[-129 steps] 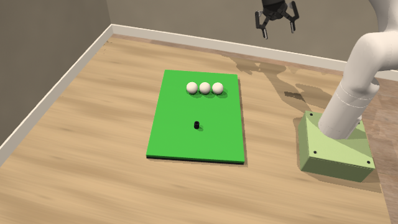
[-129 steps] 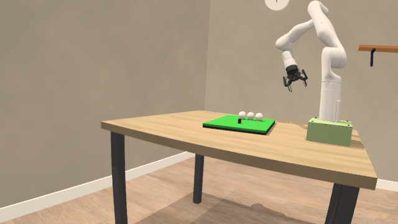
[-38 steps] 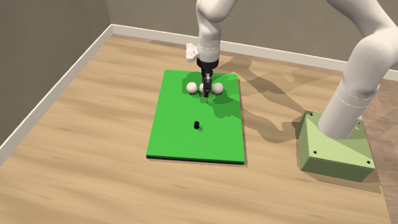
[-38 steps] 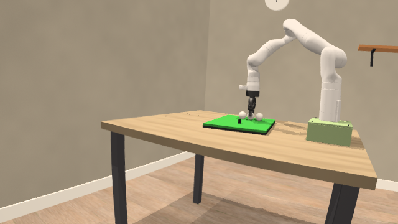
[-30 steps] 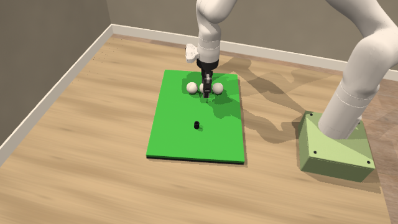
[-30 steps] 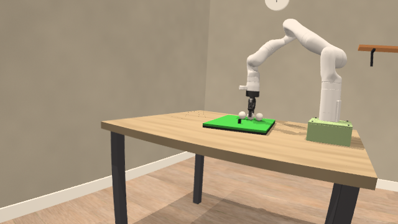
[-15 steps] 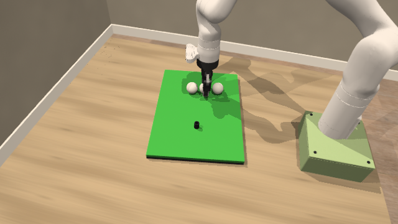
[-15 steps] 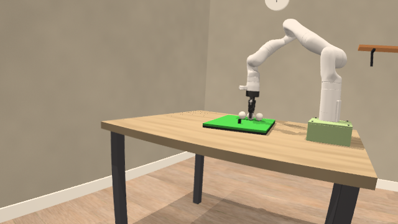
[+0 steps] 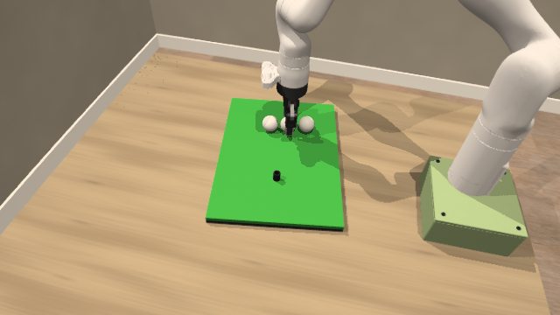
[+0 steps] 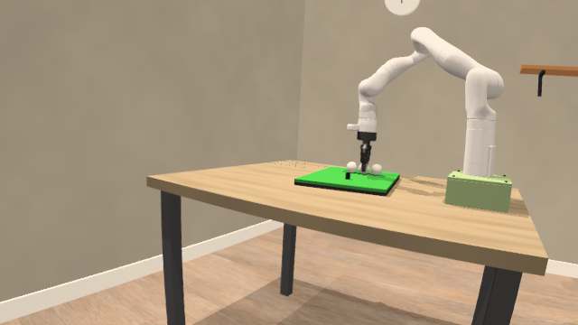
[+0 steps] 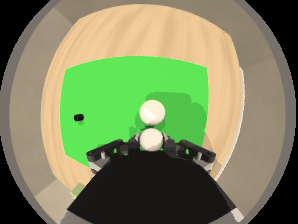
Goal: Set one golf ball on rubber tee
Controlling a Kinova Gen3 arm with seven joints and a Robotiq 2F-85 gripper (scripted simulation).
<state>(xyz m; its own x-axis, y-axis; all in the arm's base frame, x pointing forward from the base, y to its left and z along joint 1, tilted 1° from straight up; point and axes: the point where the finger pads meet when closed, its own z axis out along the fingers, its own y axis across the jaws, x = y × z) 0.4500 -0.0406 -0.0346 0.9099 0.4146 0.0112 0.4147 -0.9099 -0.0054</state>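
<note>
Now: the green mat 2 cm behind my hand, 13 cm to the left of it and 3 cm below it.
</note>
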